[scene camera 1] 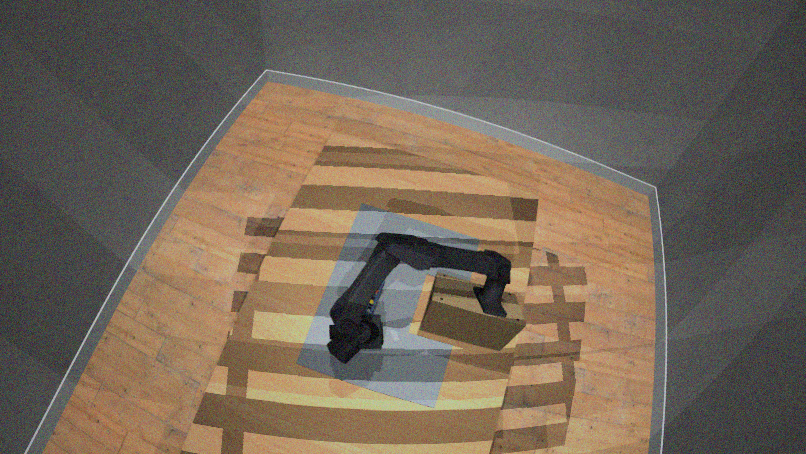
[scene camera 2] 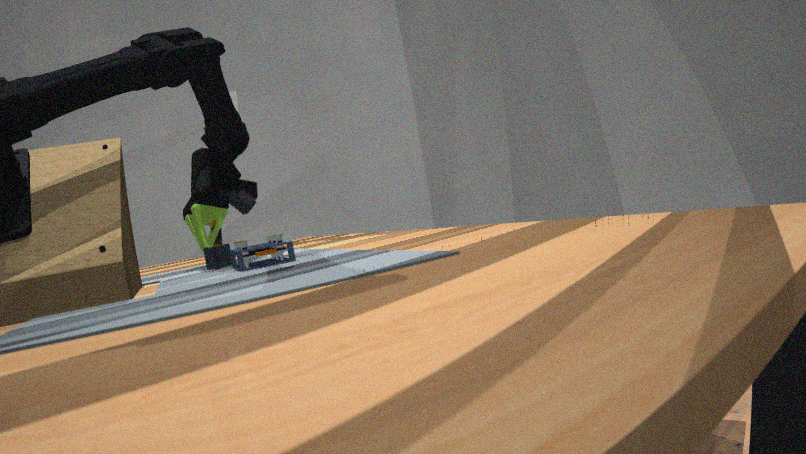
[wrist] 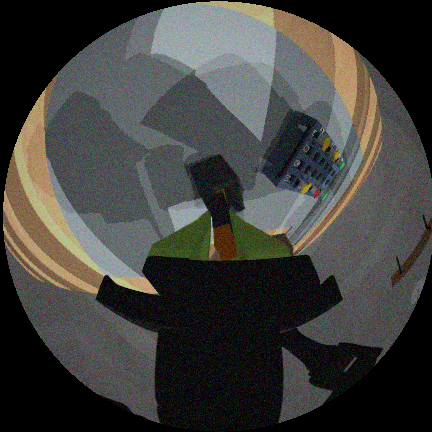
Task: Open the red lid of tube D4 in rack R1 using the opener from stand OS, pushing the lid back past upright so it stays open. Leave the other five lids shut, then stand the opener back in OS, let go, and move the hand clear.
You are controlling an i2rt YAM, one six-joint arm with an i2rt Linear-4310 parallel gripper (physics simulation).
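Seen in the pictures: gripper, between the fingertips: (scene camera 2: 207,249) (wrist: 218,215); arm's base, origin of its link: (scene camera 1: 488,302) (scene camera 2: 5,195).
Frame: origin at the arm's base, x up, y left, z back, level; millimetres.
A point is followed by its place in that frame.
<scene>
My gripper (scene camera 2: 210,244) @[x -130, y 109, z -306 mm] (wrist: 218,215) @[x -130, y 109, z -306 mm], with green fingers, is shut on the opener (wrist: 226,243) @[x -83, y 131, z -342 mm], which is upright with an orange handle and a black lower part. The opener's lower end reaches the dark stand OS (scene camera 2: 218,256) @[x -145, y 88, z -321 mm] (wrist: 206,172) @[x -147, y 122, z -340 mm] under the fingers; how deep it sits I cannot tell. The blue rack R1 (scene camera 2: 263,263) @[x -164, y -37, z -365 mm] (wrist: 282,150) @[x -164, y 34, z -366 mm] stands beside the stand, to the right in the wrist view. The red lid (wrist: 317,193) @[x -123, y -27, z -337 mm] is in the row by the D mark, near yellow and green lids. The lids look shut, but they are small. The arm partly covers the rack in scene camera 1.
A large wooden block (scene camera 1: 470,324) @[x -13, y 74, z -44 mm] (scene camera 2: 73,225) @[x -63, y -74, z -97 mm] stands beside the arm's base, on the other side of the stand from the rack. A grey-blue mat (scene camera 1: 400,383) @[x -166, y 255, z -203 mm] (scene camera 2: 360,266) @[x -166, y -315, z -382 mm] (wrist: 215,30) lies under the rack and stand on the striped wooden table.
</scene>
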